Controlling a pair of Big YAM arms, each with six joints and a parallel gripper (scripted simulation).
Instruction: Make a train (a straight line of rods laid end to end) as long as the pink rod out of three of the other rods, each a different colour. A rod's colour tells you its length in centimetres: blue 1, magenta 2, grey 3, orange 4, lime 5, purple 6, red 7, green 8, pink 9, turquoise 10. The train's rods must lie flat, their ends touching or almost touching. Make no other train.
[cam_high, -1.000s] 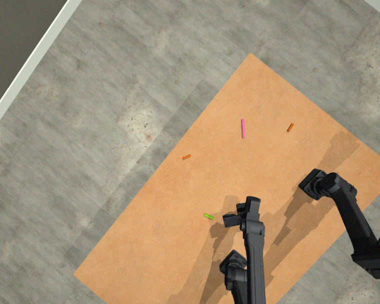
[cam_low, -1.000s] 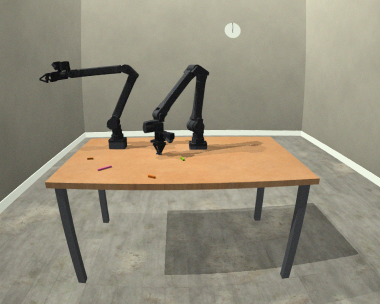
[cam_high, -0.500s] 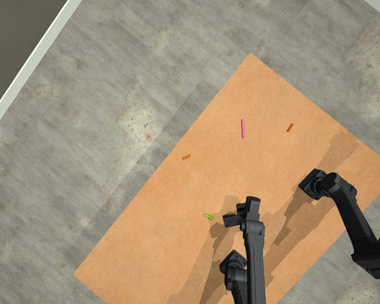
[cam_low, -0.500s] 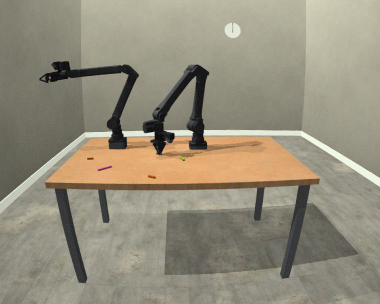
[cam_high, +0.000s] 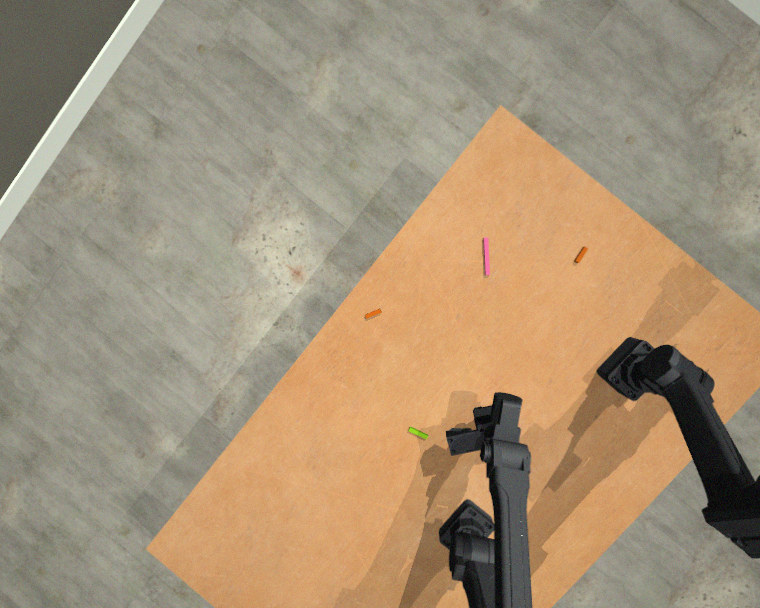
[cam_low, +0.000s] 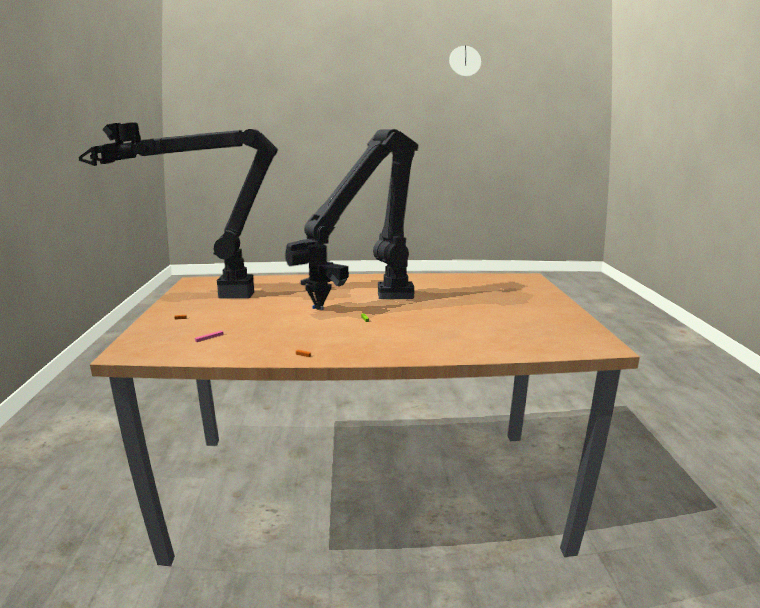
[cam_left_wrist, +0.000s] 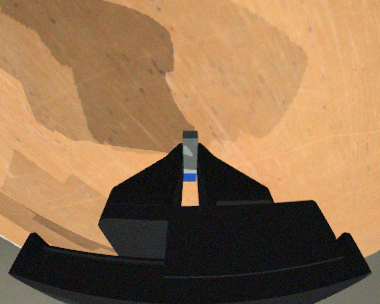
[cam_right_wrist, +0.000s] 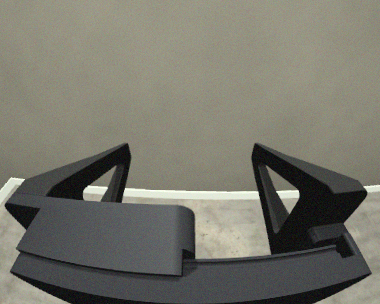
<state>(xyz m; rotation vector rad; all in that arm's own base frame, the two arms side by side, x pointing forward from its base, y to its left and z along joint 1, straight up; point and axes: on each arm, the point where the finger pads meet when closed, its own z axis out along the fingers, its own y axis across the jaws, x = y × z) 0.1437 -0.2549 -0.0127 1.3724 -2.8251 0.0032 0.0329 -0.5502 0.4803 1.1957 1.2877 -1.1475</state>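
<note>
Now: the grey rod right at my left hand. The rest, counted from my left hand: pink rod: 290 mm to the right, 260 mm ahead, 10 mm below; then lime rod: 150 mm to the left, 90 mm ahead, 10 mm below; then blue rod: 20 mm to the right, 10 mm below, 10 mm behind.
</note>
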